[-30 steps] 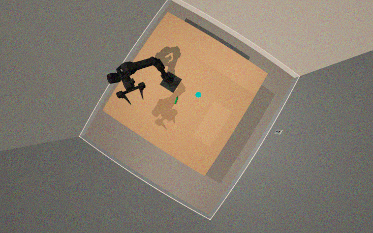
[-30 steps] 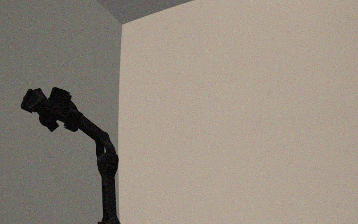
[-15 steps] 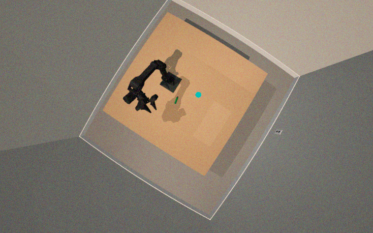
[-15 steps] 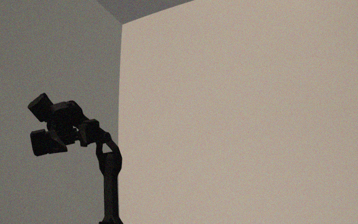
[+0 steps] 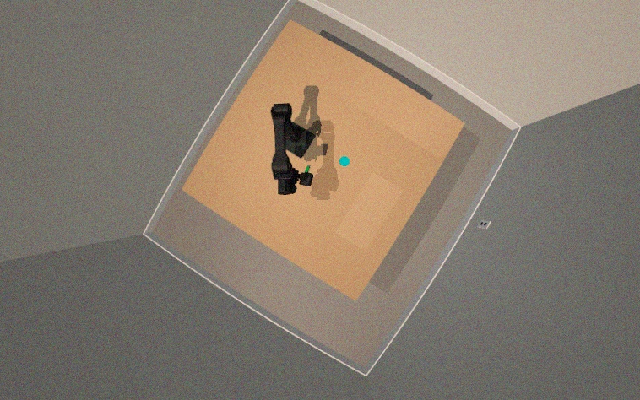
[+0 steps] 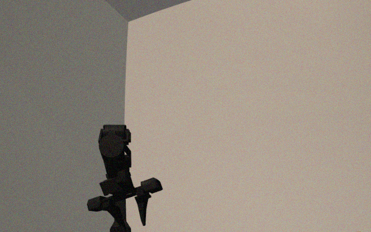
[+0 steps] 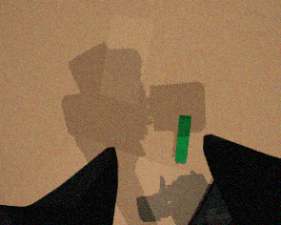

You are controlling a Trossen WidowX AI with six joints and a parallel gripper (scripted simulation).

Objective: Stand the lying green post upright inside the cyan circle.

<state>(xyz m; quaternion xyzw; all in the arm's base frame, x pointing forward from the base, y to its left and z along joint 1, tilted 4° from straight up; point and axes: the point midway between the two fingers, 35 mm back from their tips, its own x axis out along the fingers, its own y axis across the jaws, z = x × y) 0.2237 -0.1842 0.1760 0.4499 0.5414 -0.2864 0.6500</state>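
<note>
Now: the green post 160 mm below my gripper tip, 60 mm to the left of it and 30 mm behind it. The rest, counted from my gripper tip: cyan circle 260 mm to the left, 170 mm below, 100 mm ahead.
</note>
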